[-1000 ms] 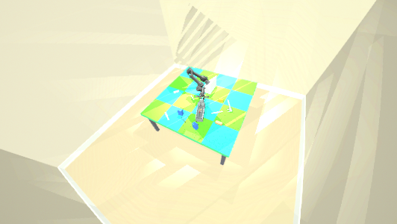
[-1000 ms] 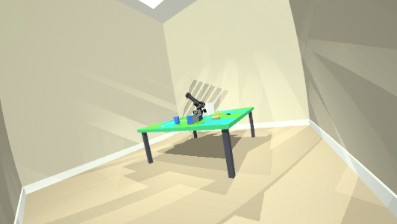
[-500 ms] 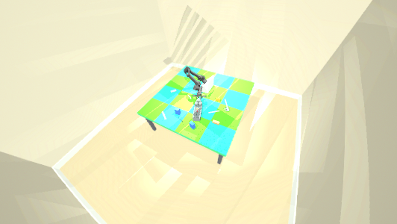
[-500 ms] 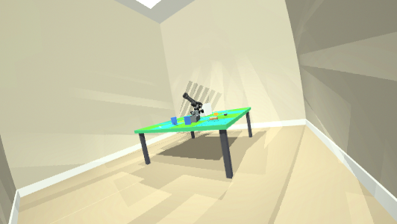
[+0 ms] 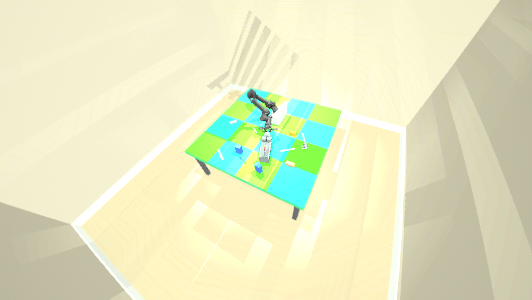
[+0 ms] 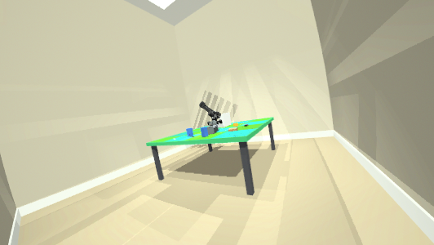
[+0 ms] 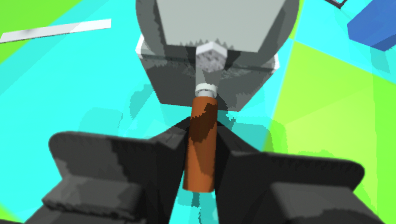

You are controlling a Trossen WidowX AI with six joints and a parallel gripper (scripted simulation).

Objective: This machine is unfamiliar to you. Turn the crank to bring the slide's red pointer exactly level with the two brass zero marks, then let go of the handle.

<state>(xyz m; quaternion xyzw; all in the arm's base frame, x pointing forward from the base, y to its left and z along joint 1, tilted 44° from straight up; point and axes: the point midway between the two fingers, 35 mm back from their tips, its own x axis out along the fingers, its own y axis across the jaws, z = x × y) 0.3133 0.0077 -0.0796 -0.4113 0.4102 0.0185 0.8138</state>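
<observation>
My gripper tip is 3 cm below the crank handle, 2 cm past it and 1 cm to the left of it. From my gripper tip the other things lie so: red pointer (19 cm ahead, 8 cm to the left, 5 cm above); then orange piece (20 cm to the left, 17 cm behind, 1 cm below); then black L-shaped key (33 cm ahead, 10 cm to the right, 2 cm below).
</observation>
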